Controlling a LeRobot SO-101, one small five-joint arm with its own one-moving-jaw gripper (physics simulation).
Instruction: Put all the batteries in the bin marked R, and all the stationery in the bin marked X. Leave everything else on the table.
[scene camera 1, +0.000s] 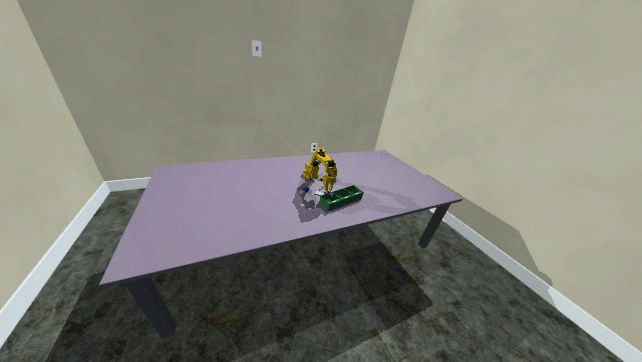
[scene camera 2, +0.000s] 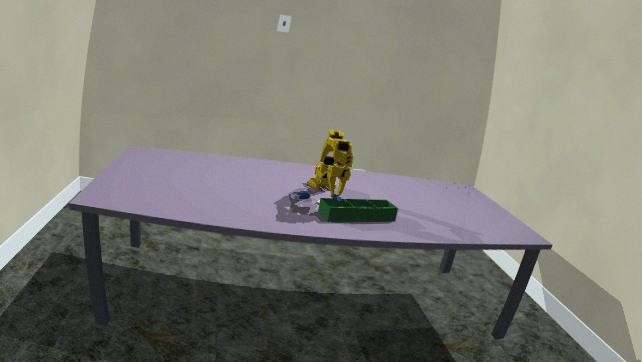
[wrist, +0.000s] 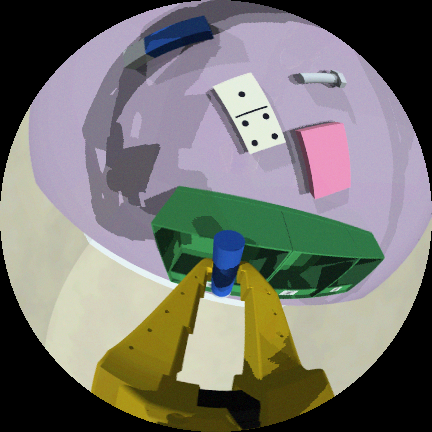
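Where they show: end effector, tool point: (scene camera 1: 327, 192) (scene camera 2: 333, 195) (wrist: 212, 266); arm's base, origin of the base link: (scene camera 1: 311, 177) (scene camera 2: 322, 187).
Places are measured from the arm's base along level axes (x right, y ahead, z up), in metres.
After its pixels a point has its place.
My gripper (scene camera 1: 328, 191) {x 0.021, y 0.270, z 0.060 m} (scene camera 2: 336, 194) {x 0.021, y 0.270, z 0.060 m} (wrist: 224, 269) {x 0.021, y 0.270, z 0.060 m} is shut on a blue cylindrical battery (scene camera 1: 329, 194) {x 0.017, y 0.288, z 0.058 m} (scene camera 2: 337, 198) {x 0.014, y 0.299, z 0.060 m} (wrist: 228, 252) {x 0.019, y 0.253, z 0.061 m}. The battery hangs over the left-end compartment of the green three-compartment bin block (scene camera 1: 345, 202) {x -0.069, y 0.328, z 0.017 m} (scene camera 2: 360, 214) {x -0.062, y 0.330, z 0.024 m} (wrist: 250, 220) {x 0.006, y 0.258, z 0.027 m}. White labels show inside the bin block in the wrist view, but their letters are too small to read. A blue eraser with a pale end (scene camera 1: 304, 190) {x 0.109, y 0.155, z 0.012 m} (scene camera 2: 302, 196) {x 0.101, y 0.159, z 0.009 m} (wrist: 177, 37) lies on the table, at the upper left of the wrist view. A pink block (wrist: 327, 160) {x -0.029, y 0.200, z 0.010 m} lies beside the bin block.
A white domino (scene camera 1: 320, 193) {x 0.027, y 0.204, z 0.009 m} (wrist: 250, 115) {x 0.030, y 0.201, z 0.007 m} lies on the table between the eraser and the pink block. A grey bolt (wrist: 320, 78) lies above the pink block in the wrist view. The purple table (scene camera 1: 215, 210) {x 0.578, y 0.199, z 0.000 m} (scene camera 2: 190, 192) {x 0.499, y 0.228, z 0.000 m} carries the arm and the bin block.
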